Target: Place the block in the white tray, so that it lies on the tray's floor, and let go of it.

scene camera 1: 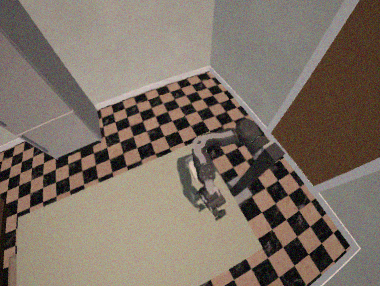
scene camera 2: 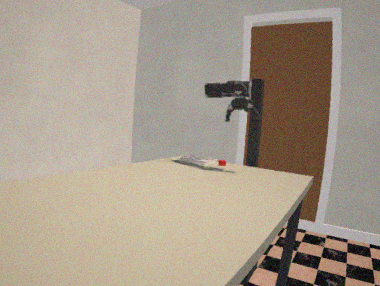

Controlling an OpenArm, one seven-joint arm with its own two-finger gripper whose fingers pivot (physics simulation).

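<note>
The red block (scene camera 2: 222,163) rests on the table, right of the white tray (scene camera 2: 199,162) and outside it, in scene camera 2. I cannot tell whether the two touch. In scene camera 1 a pale strip of the tray (scene camera 1: 193,170) shows beside the arm, partly covered by the arm and its shadow. The block does not show in that view. My gripper (scene camera 1: 210,210) (scene camera 2: 243,118) is open and points down, high above the table. In scene camera 2 it appears above the block and somewhat to its right. Nothing shows between its fingers.
The pale table (scene camera 1: 115,220) (scene camera 2: 125,215) stretches away from the arm, with its edge near the arm's post (scene camera 2: 255,135). The arm's shadow falls across the tray area. A brown door (scene camera 1: 335,100) (scene camera 2: 292,115) is behind the arm, and a grey cabinet (scene camera 1: 45,85) stands across the checkered floor.
</note>
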